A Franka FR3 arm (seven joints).
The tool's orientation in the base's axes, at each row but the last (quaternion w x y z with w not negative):
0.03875 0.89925 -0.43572 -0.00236
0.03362 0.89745 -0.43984 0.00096
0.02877 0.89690 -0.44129 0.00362
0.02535 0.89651 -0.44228 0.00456
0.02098 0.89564 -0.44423 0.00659
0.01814 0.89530 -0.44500 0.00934
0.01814 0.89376 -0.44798 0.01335
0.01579 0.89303 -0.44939 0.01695
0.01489 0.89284 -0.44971 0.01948
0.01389 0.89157 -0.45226 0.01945
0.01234 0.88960 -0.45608 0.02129
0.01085 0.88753 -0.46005 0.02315
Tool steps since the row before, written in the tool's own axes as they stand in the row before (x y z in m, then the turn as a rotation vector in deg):
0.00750 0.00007 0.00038 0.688 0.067 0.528
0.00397 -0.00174 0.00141 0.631 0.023 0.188
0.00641 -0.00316 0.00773 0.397 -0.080 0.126
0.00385 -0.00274 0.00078 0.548 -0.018 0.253
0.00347 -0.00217 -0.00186 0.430 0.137 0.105
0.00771 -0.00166 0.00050 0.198 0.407 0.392
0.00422 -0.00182 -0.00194 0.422 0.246 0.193
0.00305 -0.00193 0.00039 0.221 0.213 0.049
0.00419 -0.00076 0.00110 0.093 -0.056 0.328
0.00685 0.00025 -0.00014 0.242 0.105 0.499
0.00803 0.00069 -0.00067 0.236 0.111 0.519
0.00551 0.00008 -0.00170 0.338 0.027 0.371
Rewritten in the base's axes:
0.00458 -0.00595 -0.00015 0.354 -0.616 -0.501
0.00377 -0.00216 -0.00139 0.363 -0.524 -0.166
0.00627 -0.00357 -0.00767 0.303 -0.272 -0.117
0.00451 -0.00143 -0.00077 0.344 -0.436 -0.237
0.00384 -0.00137 0.00189 0.150 -0.429 -0.087
0.00598 -0.00516 -0.00029 -0.205 -0.419 -0.375
0.00397 -0.00220 0.00207 0.057 -0.493 -0.171
0.00337 -0.00131 -0.00028 -0.039 -0.306 -0.036
0.00313 -0.00296 -0.00090 0.107 -0.056 -0.324
0.00384 -0.00566 0.00047 0.069 -0.278 -0.486
0.00410 -0.00689 0.00107 0.061 -0.278 -0.506
0.00305 -0.00447 0.00198 0.184 -0.306 -0.353

